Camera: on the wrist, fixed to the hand. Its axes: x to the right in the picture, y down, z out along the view.
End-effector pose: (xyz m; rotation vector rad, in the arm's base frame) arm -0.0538 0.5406 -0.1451 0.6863 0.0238 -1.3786
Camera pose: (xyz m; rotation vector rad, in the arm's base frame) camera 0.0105 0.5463 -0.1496 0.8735 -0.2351 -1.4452
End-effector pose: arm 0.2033 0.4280 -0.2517 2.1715 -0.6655 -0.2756
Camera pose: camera 0.2043 0.4126 -0.1888 2.4560 -0.7636 -0.2930
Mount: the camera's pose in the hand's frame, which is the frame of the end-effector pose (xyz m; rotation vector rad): 0.0111 0.0562 -0.0301 0.2897 -0.0787 -0.0234
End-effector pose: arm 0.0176 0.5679 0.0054 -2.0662 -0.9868 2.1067
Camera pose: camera 0.0662 0.5403 -0.0272 -1.8382 -0.6603 2.1825
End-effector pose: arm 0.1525 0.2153 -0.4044 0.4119 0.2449 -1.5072
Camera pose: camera 0.2119 0.2183 -0.4300 0.5797 -0.0324 -1.5834
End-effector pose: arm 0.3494 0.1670 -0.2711 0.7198 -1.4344 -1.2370
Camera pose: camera 0.3855 0.1636 -0.2175 0.8927 -1.6957 -1.0964
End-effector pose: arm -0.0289 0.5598 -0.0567 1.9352 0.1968 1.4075
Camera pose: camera -0.0667 0.5385 -0.0087 2.2107 0.4038 1.3433
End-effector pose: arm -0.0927 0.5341 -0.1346 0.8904 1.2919 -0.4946
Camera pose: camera -0.0658 0.5928 -0.1298 1.0855 1.1773 -0.7412
